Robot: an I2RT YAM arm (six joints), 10 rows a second.
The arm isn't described. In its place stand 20 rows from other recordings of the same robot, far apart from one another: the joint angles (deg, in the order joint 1, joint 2, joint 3, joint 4, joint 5, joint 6), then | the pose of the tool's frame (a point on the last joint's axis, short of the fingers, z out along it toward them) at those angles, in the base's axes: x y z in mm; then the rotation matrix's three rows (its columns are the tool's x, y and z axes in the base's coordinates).
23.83, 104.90, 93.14, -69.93, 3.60, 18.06 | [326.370 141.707 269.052], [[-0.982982 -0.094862 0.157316], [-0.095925 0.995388 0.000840], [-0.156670 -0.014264 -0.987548]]
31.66, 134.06, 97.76, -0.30, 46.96, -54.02 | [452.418 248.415 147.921], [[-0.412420 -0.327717 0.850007], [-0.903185 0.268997 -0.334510], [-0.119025 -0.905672 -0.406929]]
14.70, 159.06, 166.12, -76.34, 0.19, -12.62 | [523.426 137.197 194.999], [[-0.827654 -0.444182 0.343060], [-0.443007 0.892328 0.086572], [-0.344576 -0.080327 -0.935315]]
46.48, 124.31, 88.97, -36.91, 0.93, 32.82 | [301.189 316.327 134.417], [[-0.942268 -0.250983 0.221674], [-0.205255 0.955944 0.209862], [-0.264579 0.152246 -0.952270]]
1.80, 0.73, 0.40, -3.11, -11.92, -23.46 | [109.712 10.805 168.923], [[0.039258 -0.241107 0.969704], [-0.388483 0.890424 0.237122], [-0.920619 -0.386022 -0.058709]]
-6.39, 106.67, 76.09, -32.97, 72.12, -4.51 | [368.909 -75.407 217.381], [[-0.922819 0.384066 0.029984], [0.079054 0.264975 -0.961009], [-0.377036 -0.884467 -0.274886]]
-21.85, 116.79, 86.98, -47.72, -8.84, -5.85 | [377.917 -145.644 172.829], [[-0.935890 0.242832 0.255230], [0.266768 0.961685 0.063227], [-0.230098 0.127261 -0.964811]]
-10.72, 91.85, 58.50, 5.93, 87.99, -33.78 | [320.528 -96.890 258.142], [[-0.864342 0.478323 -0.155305], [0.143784 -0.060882 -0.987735], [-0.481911 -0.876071 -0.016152]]
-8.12, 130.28, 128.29, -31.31, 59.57, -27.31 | [505.042 -103.065 315.835], [[-0.843093 0.448122 0.297290], [-0.114441 0.390652 -0.913397], [-0.525450 -0.804101 -0.278072]]
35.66, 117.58, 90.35, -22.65, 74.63, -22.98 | [378.559 229.374 224.947], [[-0.708770 0.079952 0.700894], [-0.635913 0.357699 -0.683861], [-0.305385 -0.930408 -0.202684]]
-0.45, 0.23, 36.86, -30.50, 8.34, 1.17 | [25.372 -5.363 320.552], [[0.109862 0.149772 0.982598], [0.019341 0.988073 -0.152769], [-0.993759 0.035788 0.105655]]
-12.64, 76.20, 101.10, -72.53, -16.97, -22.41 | [223.583 -39.492 447.629], [[-0.673081 -0.258775 0.692819], [-0.222744 0.964221 0.143749], [-0.705229 -0.057566 -0.706639]]
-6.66, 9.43, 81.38, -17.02, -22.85, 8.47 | [-157.516 32.311 495.703], [[0.787161 -0.233224 0.570950], [0.044742 0.944899 0.324291], [-0.615122 -0.229724 0.754222]]
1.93, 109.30, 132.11, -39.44, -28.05, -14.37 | [410.046 30.568 482.783], [[-0.157941 -0.536008 0.829307], [-0.224477 0.837349 0.498454], [-0.961595 -0.107434 -0.252574]]
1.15, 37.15, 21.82, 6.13, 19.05, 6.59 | [168.185 -8.246 248.814], [[-0.124001 0.319501 0.939438], [0.106011 0.945592 -0.307601], [-0.986603 0.061448 -0.151125]]
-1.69, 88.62, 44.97, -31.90, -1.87, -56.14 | [259.597 -6.497 145.614], [[-0.557023 -0.791894 0.250256], [-0.813886 0.580476 0.025262], [-0.165273 -0.189608 -0.967850]]
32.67, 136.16, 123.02, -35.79, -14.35, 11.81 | [444.685 295.636 217.302], [[-0.756286 -0.516166 0.402001], [-0.249422 0.795523 0.552207], [-0.604831 0.317359 -0.730385]]
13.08, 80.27, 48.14, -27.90, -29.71, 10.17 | [256.257 77.653 203.323], [[-0.907841 -0.281850 0.310459], [-0.053484 0.812185 0.580943], [-0.415889 0.510800 -0.752409]]
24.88, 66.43, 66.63, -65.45, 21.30, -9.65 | [190.589 74.133 319.008], [[-0.769621 -0.388524 0.506687], [-0.529076 0.832293 -0.165432], [-0.357438 -0.395396 -0.846109]]
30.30, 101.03, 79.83, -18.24, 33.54, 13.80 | [355.878 185.177 274.106], [[-0.545086 0.080228 0.834532], [-0.088249 0.984390 -0.152276], [-0.833722 -0.156650 -0.529498]]
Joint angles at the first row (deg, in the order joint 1, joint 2, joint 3, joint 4, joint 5, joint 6):
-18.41, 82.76, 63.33, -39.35, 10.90, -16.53
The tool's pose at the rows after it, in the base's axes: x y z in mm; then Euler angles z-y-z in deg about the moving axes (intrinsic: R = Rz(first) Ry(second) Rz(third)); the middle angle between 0 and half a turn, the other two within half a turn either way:
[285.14 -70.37 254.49 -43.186 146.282 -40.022]
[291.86 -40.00 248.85 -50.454 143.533 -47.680]
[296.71 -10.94 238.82 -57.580 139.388 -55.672]
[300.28 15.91 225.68 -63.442 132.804 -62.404]
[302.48 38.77 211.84 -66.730 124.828 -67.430]
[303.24 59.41 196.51 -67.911 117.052 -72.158]
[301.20 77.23 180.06 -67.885 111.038 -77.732]
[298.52 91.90 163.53 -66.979 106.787 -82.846]
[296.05 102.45 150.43 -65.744 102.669 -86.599]
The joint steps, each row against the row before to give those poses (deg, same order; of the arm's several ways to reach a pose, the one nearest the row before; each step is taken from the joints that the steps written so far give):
6.55, 0.55, 0.00, -0.99, 5.88, 3.36
7.00, 1.33, 0.00, -1.00, 8.34, 4.87
6.60, 2.38, 0.00, -1.34, 8.92, 4.62
6.01, 3.28, -0.02, -1.13, 9.95, 4.65
4.96, 3.61, -0.02, -0.81, 9.81, 3.52
4.24, 3.91, 0.00, -0.90, 8.70, 2.17
3.56, 3.91, 0.00, -1.88, 6.40, 1.15
2.87, 3.74, -0.02, -1.57, 4.31, 0.57
2.07, 3.06, -0.03, -1.05, 4.07, 0.46

